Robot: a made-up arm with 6 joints.
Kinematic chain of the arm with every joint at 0, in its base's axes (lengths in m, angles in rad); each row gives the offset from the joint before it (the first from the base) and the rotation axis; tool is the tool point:
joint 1: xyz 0 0 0.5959 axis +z
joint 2: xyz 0.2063 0 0 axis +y
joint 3: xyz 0 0 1.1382 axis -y
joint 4: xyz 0 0 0.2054 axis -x
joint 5: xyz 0.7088 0 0 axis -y
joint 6: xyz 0.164 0 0 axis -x
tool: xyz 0 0 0
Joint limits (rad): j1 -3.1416..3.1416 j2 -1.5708..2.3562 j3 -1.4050..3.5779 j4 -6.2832..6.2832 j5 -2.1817..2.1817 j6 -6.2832..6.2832
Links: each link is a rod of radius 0.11 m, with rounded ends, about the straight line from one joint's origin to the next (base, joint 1, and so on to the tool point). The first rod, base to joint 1, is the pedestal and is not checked.
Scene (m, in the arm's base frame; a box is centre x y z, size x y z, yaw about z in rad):
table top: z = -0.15
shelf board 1: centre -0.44 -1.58 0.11 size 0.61 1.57 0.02 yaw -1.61
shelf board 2: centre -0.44 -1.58 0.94 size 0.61 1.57 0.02 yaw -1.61
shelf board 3: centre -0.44 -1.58 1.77 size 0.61 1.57 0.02 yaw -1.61
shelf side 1: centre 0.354 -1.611 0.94 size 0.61 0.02 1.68 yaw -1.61
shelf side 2: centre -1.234 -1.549 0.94 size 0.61 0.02 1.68 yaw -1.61
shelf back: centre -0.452 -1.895 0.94 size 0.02 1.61 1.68 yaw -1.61
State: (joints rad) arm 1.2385 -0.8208 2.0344 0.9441 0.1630 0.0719
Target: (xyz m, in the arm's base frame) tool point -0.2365 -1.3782 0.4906
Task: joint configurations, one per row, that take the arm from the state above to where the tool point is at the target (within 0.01 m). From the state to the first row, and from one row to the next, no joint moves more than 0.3 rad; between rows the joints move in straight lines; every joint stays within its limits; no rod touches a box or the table.
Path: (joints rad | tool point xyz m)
1: 1.2013 -0.6764 2.2788 0.9387 0.2005 0.0719 | -0.5310 -1.2981 1.4238
2: 1.1641 -0.5321 2.5231 0.9333 0.2381 0.0719 | -0.5253 -1.1411 1.4241
3: 1.1269 -0.3877 2.7675 0.9279 0.2756 0.0719 | -0.4992 -0.9667 1.4057
4: 1.2600 -0.6430 2.9426 0.9198 0.2793 0.0719 | -0.3886 -1.0921 0.9244
5: 1.3931 -0.8983 3.1177 0.9117 0.2830 0.0719 | -0.2231 -1.0376 0.4906
6: 1.4071 -0.9805 2.8827 0.9187 0.2509 0.0719 | -0.2338 -1.2168 0.4835
7: 1.4212 -1.0627 2.6476 0.9257 0.2189 0.0719 | -0.2365 -1.3782 0.4906

